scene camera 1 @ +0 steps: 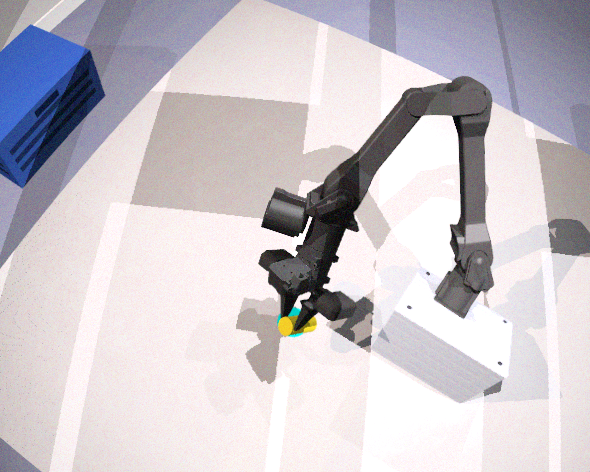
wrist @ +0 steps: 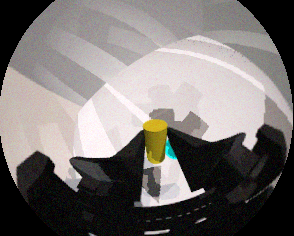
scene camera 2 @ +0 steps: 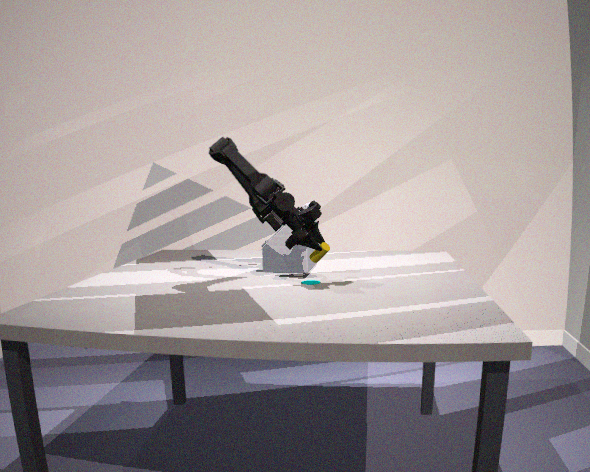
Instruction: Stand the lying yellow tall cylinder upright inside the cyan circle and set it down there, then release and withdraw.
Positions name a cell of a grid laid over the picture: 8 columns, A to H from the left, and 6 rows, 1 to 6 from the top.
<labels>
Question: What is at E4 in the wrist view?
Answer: A yellow tall cylinder.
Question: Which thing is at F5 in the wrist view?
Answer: My gripper.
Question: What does my gripper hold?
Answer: A yellow tall cylinder.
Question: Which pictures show my gripper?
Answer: Scene camera 1, the wrist view and scene camera 2: all of them.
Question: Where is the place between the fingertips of my gripper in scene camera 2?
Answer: E4
</labels>
